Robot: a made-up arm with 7 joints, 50 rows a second.
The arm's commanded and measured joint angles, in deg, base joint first. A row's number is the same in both.
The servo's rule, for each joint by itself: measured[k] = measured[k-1] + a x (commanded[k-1-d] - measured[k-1]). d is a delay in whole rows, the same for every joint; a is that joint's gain. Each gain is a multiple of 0.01, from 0.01 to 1. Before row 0 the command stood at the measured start. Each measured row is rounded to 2 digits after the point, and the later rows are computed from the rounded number. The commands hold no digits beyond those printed.
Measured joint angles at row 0: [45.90, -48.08, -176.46, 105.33, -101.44, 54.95, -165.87]
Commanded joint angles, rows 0 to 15: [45.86, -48.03, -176.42, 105.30, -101.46, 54.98, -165.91]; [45.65, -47.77, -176.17, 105.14, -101.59, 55.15, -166.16]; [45.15, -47.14, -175.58, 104.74, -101.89, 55.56, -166.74]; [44.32, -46.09, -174.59, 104.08, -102.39, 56.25, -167.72]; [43.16, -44.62, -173.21, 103.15, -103.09, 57.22, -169.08]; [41.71, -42.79, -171.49, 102.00, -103.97, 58.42, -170.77]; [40.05, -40.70, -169.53, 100.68, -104.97, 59.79, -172.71]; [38.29, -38.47, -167.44, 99.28, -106.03, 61.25, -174.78]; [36.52, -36.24, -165.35, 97.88, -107.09, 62.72, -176.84]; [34.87, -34.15, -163.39, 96.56, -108.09, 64.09, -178.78]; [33.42, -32.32, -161.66, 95.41, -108.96, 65.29, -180.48]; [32.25, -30.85, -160.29, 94.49, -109.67, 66.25, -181.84]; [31.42, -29.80, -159.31, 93.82, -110.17, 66.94, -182.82]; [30.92, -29.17, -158.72, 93.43, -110.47, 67.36, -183.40]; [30.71, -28.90, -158.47, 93.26, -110.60, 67.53, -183.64]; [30.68, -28.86, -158.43, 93.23, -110.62, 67.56, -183.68]
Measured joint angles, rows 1 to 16: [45.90, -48.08, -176.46, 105.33, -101.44, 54.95, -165.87]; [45.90, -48.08, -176.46, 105.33, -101.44, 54.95, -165.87]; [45.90, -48.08, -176.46, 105.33, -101.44, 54.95, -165.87]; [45.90, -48.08, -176.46, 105.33, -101.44, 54.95, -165.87]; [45.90, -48.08, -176.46, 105.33, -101.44, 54.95, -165.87]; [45.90, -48.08, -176.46, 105.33, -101.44, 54.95, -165.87]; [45.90, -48.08, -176.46, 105.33, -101.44, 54.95, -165.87]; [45.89, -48.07, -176.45, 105.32, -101.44, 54.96, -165.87]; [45.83, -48.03, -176.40, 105.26, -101.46, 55.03, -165.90]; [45.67, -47.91, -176.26, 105.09, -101.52, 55.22, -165.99]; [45.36, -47.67, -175.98, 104.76, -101.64, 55.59, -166.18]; [44.85, -47.27, -175.51, 104.23, -101.84, 56.18, -166.50]; [44.13, -46.69, -174.83, 103.49, -102.14, 56.99, -166.97]; [43.19, -45.91, -173.93, 102.56, -102.54, 58.00, -167.60]; [42.06, -44.94, -172.83, 101.48, -103.03, 59.17, -168.39]; [40.79, -43.81, -171.56, 100.29, -103.60, 60.45, -169.32]
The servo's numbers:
d 7
a 0.23 0.13 0.17 0.33 0.14 0.36 0.11

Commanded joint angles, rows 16 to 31: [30.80, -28.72, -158.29, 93.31, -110.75, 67.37, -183.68]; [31.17, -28.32, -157.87, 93.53, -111.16, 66.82, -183.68]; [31.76, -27.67, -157.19, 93.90, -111.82, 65.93, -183.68]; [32.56, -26.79, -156.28, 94.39, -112.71, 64.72, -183.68]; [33.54, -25.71, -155.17, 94.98, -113.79, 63.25, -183.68]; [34.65, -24.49, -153.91, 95.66, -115.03, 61.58, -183.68]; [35.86, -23.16, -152.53, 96.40, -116.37, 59.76, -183.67]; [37.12, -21.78, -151.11, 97.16, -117.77, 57.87, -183.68]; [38.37, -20.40, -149.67, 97.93, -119.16, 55.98, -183.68]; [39.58, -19.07, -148.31, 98.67, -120.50, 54.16, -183.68]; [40.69, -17.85, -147.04, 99.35, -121.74, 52.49, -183.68]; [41.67, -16.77, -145.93, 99.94, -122.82, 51.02, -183.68]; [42.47, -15.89, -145.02, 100.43, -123.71, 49.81, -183.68]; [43.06, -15.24, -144.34, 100.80, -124.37, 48.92, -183.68]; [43.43, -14.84, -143.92, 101.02, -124.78, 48.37, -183.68]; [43.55, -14.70, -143.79, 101.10, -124.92, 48.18, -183.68]
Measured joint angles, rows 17 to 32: [39.43, -42.55, -170.17, 99.06, -104.23, 61.76, -170.36]; [38.05, -41.22, -168.72, 97.86, -104.89, 63.03, -171.47]; [36.72, -39.87, -167.29, 96.75, -105.56, 64.19, -172.61]; [35.50, -38.56, -165.93, 95.78, -106.21, 65.18, -173.73]; [34.45, -37.34, -164.70, 95.00, -106.81, 65.96, -174.79]; [33.59, -36.24, -163.64, 94.43, -107.34, 66.53, -175.76]; [32.92, -35.28, -162.75, 94.03, -107.80, 66.90, -176.63]; [32.43, -34.43, -161.99, 93.79, -108.21, 67.07, -177.41]; [32.14, -33.64, -161.29, 93.70, -108.62, 66.98, -178.10]; [32.05, -32.86, -160.59, 93.77, -109.07, 66.60, -178.71]; [32.17, -32.07, -159.86, 93.97, -109.58, 65.92, -179.26]; [32.49, -31.24, -159.06, 94.30, -110.17, 64.96, -179.75]; [32.99, -30.36, -158.18, 94.75, -110.85, 63.74, -180.18]; [33.65, -29.42, -157.22, 95.29, -111.62, 62.31, -180.56]; [34.45, -28.43, -156.18, 95.91, -112.48, 60.71, -180.90]; [35.35, -27.39, -155.07, 96.58, -113.42, 59.01, -181.21]
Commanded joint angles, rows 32 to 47: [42.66, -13.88, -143.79, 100.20, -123.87, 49.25, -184.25]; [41.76, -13.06, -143.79, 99.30, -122.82, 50.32, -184.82]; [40.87, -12.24, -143.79, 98.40, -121.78, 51.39, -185.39]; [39.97, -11.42, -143.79, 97.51, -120.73, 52.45, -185.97]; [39.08, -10.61, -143.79, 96.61, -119.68, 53.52, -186.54]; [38.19, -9.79, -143.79, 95.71, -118.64, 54.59, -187.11]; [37.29, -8.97, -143.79, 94.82, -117.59, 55.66, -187.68]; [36.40, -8.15, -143.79, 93.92, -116.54, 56.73, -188.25]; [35.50, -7.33, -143.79, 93.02, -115.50, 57.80, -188.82]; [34.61, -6.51, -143.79, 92.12, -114.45, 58.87, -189.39]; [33.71, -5.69, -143.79, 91.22, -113.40, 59.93, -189.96]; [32.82, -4.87, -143.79, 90.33, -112.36, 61.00, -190.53]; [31.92, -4.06, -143.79, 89.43, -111.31, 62.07, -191.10]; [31.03, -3.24, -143.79, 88.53, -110.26, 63.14, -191.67]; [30.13, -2.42, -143.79, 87.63, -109.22, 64.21, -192.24]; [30.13, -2.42, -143.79, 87.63, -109.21, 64.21, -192.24]
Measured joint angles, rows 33 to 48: [36.32, -26.31, -153.92, 97.27, -114.41, 57.26, -181.48]; [37.33, -25.21, -152.75, 97.96, -115.44, 55.54, -181.72]; [38.33, -24.11, -151.59, 98.61, -116.47, 53.91, -181.94]; [39.28, -23.04, -150.47, 99.21, -117.48, 52.43, -182.13]; [40.15, -22.03, -149.43, 99.73, -118.44, 51.17, -182.30]; [40.90, -21.10, -148.49, 100.16, -119.33, 50.16, -182.45]; [41.51, -20.27, -147.69, 100.47, -120.11, 49.45, -182.59]; [41.77, -19.44, -147.03, 100.38, -120.64, 49.38, -182.77]; [41.77, -18.61, -146.48, 100.02, -120.95, 49.72, -183.00]; [41.56, -17.78, -146.02, 99.49, -121.07, 50.32, -183.26]; [41.19, -16.95, -145.64, 98.84, -121.02, 51.09, -183.56]; [40.70, -16.13, -145.33, 98.10, -120.83, 51.96, -183.89]; [40.12, -15.31, -145.07, 97.31, -120.52, 52.91, -184.24]; [39.47, -14.49, -144.85, 96.49, -120.11, 53.90, -184.62]; [38.76, -13.67, -144.67, 95.64, -119.61, 54.92, -185.02]; [38.01, -12.85, -144.52, 94.78, -119.03, 55.96, -185.44]
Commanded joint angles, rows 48 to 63: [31.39, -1.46, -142.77, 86.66, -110.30, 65.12, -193.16]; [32.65, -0.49, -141.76, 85.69, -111.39, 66.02, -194.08]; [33.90, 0.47, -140.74, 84.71, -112.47, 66.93, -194.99]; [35.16, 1.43, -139.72, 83.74, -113.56, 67.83, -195.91]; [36.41, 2.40, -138.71, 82.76, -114.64, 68.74, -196.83]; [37.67, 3.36, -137.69, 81.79, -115.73, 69.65, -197.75]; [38.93, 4.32, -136.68, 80.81, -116.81, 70.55, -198.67]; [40.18, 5.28, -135.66, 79.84, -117.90, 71.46, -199.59]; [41.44, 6.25, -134.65, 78.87, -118.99, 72.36, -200.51]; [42.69, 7.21, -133.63, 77.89, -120.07, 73.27, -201.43]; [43.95, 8.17, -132.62, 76.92, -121.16, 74.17, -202.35]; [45.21, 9.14, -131.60, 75.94, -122.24, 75.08, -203.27]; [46.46, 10.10, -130.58, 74.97, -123.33, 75.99, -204.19]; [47.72, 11.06, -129.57, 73.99, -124.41, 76.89, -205.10]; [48.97, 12.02, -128.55, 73.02, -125.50, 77.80, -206.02]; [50.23, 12.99, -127.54, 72.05, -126.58, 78.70, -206.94]
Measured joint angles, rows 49 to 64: [37.23, -12.03, -144.40, 93.90, -118.39, 57.01, -185.87]; [36.42, -11.21, -144.30, 93.02, -117.69, 58.06, -186.32]; [35.59, -10.39, -144.21, 92.13, -116.94, 59.12, -186.78]; [34.75, -9.57, -144.14, 91.24, -116.15, 60.18, -187.26]; [33.89, -8.75, -144.08, 90.35, -115.33, 61.25, -187.75]; [33.03, -7.93, -144.03, 89.45, -114.47, 62.32, -188.24]; [32.36, -7.21, -143.99, 88.85, -113.73, 63.00, -188.68]; [32.14, -6.46, -143.78, 88.13, -113.25, 63.76, -189.17]; [32.26, -5.68, -143.44, 87.32, -112.99, 64.57, -189.71]; [32.64, -4.88, -142.98, 86.46, -112.92, 65.42, -190.29]; [33.22, -4.06, -142.43, 85.56, -113.01, 66.29, -190.91]; [33.95, -3.22, -141.80, 84.64, -113.24, 67.17, -191.56]; [34.81, -2.36, -141.10, 83.70, -113.59, 68.06, -192.24]; [35.76, -1.49, -140.35, 82.75, -114.04, 68.96, -192.95]; [36.78, -0.61, -139.55, 81.79, -114.58, 69.86, -193.68]; [37.85, 0.28, -138.72, 80.83, -115.20, 70.76, -194.43]
